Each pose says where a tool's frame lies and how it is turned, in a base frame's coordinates. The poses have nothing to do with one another.
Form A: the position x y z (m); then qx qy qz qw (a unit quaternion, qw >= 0).
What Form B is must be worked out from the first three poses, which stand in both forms.
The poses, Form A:
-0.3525, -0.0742, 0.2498, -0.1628, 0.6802, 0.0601, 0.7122
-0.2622, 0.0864, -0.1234, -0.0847, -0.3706, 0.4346, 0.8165
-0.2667, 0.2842, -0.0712, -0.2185, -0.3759, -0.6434, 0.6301
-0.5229, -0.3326, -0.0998, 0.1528, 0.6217, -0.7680, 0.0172
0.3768, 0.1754, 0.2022, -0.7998, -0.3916, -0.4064, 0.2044
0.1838, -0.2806, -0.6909, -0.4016, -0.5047, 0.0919, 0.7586
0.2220, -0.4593, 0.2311, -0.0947, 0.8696, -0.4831, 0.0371
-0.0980, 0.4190, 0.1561, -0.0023, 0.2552, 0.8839, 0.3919
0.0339, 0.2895, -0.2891, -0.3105, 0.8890, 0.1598, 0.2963
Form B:
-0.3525, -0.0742, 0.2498, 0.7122, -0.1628, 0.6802, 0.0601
-0.2622, 0.0864, -0.1234, 0.8165, -0.0847, -0.3706, 0.4346
-0.2667, 0.2842, -0.0712, 0.6301, -0.2185, -0.3759, -0.6434
-0.5229, -0.3326, -0.0998, 0.0172, 0.1528, 0.6217, -0.7680
0.3768, 0.1754, 0.2022, 0.2044, -0.7998, -0.3916, -0.4064
0.1838, -0.2806, -0.6909, 0.7586, -0.4016, -0.5047, 0.0919
0.2220, -0.4593, 0.2311, 0.0371, -0.0947, 0.8696, -0.4831
-0.0980, 0.4190, 0.1561, 0.3919, -0.0023, 0.2552, 0.8839
0.0339, 0.2895, -0.2891, 0.2963, -0.3105, 0.8890, 0.1598

